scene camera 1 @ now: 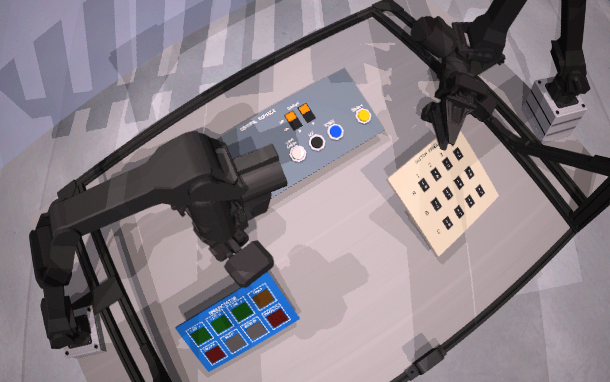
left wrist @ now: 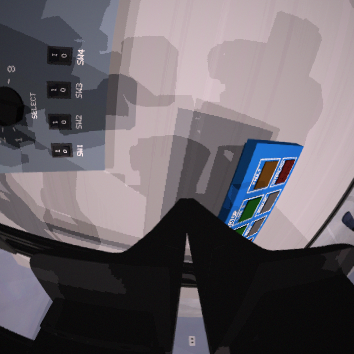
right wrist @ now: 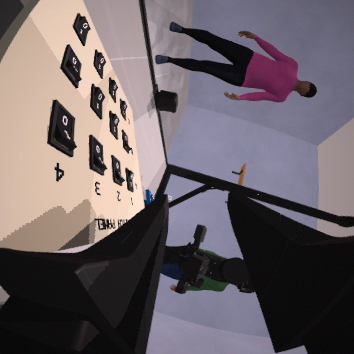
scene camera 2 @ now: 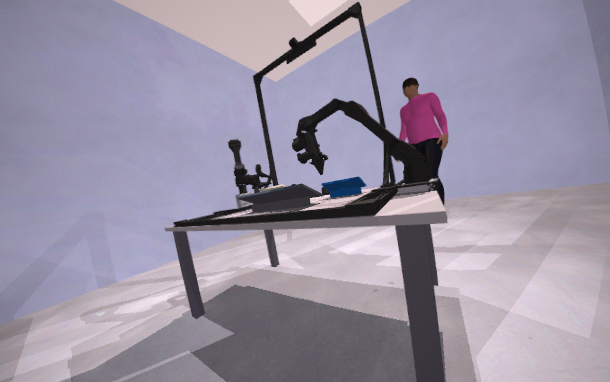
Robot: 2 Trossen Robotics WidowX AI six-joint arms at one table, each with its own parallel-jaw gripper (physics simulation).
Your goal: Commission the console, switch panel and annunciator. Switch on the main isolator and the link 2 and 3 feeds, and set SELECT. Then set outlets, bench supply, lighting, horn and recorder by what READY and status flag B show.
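Frame: origin at the left arm's base, x ahead, y left, z up, level; centimetres.
Seen in the pictures: left gripper, fingertip midpoint: (scene camera 1: 227,251) (left wrist: 185,204) (scene camera 2: 321,174); right gripper, fingertip midpoint: (scene camera 1: 447,147) (right wrist: 197,199) (scene camera 2: 271,180); left arm's base at its link origin: (scene camera 1: 78,331) (scene camera 2: 417,181); right arm's base at its link origin: (scene camera 1: 561,94) (scene camera 2: 243,193).
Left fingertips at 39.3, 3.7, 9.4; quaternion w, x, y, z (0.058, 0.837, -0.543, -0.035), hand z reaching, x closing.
Observation:
Offsets run from my left fingertips to a thing's top centre, as dx, dy, dz. "pt": to the spot under its first point.
The grey console {+12.5, +19.7, -2.1} (scene camera 1: 320,95) (scene camera 2: 285,194) (left wrist: 30,30) has two status flags, both orange in the upper half, and white, black, blue and yellow buttons. The SELECT knob {pt -0.1, +15.5, -3.6} (left wrist: 10,106) is cut off at the left wrist view's edge; its setting is unreadable. The blue annunciator {-3.7, -9.6, -4.0} (scene camera 1: 273,287) (scene camera 2: 342,185) (left wrist: 255,149) has dark green, amber, red and grey tiles. The cream switch panel (scene camera 1: 439,242) (right wrist: 30,150) has three rows of black rockers. My left gripper (scene camera 2: 321,171) (left wrist: 185,204) is shut and empty above the table near the annunciator. My right gripper (scene camera 1: 449,144) (right wrist: 197,199) is open and empty at the panel's top edge, near column 4.
Black frame rails (scene camera 1: 235,86) run around the table edge. My left arm (scene camera 1: 150,172) reaches over the console's left part and hides it in scene camera 1. A person in pink (scene camera 2: 422,120) (right wrist: 272,70) stands beyond the table.

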